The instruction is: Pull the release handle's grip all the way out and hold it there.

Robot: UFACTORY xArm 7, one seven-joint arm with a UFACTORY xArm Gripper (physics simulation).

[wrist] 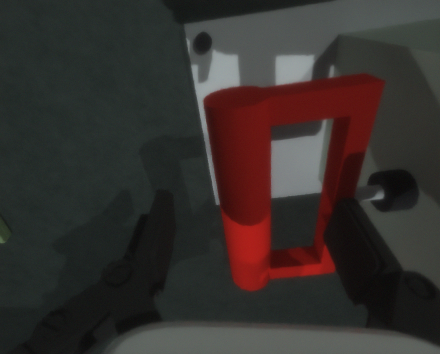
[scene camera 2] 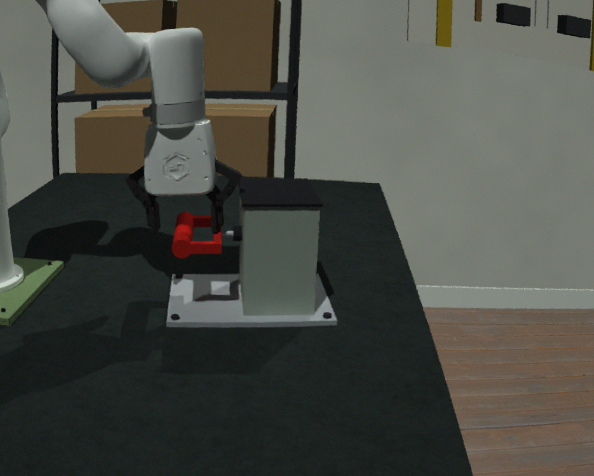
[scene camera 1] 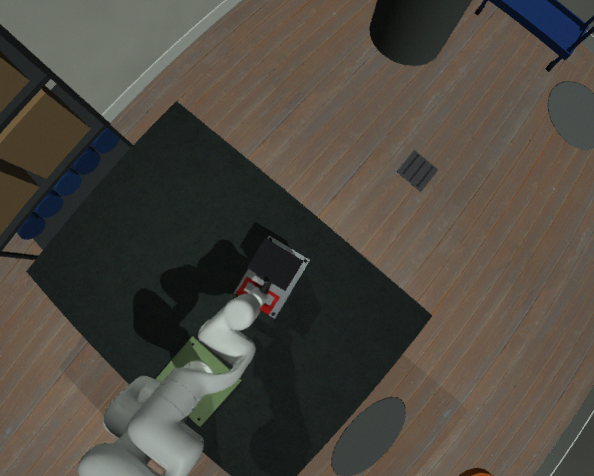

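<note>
The release handle is a red loop with a thick round grip [scene camera 2: 183, 237] [wrist: 241, 165]; part of the red loop also shows in scene camera 1 [scene camera 1: 274, 298]. A short light rod [scene camera 2: 230, 233] [wrist: 370, 193] joins its back bar to a black collar [scene camera 2: 237, 233] [wrist: 396, 191] on the housing [scene camera 2: 280, 260], whose dark top [scene camera 1: 276, 263] shows from above. My gripper [scene camera 2: 185, 230] [wrist: 252, 213] is open, pointing down, with nothing between its fingers pressed on. One finger is on the outer side of the grip; the other is by the loop's back bar, close to the rod. Whether that finger touches the bar is unclear.
The housing stands on a light base plate [scene camera 2: 205, 316] [wrist: 285, 185] with dark bolts, on a black table top [scene camera 1: 165, 200] [scene camera 2: 300, 410]. The arm's green mounting plate [scene camera 1: 200, 417] [scene camera 2: 35, 280] is on the arm side. A shelf rack [scene camera 2: 294, 100] with brown boxes [scene camera 2: 240, 145] stands behind.
</note>
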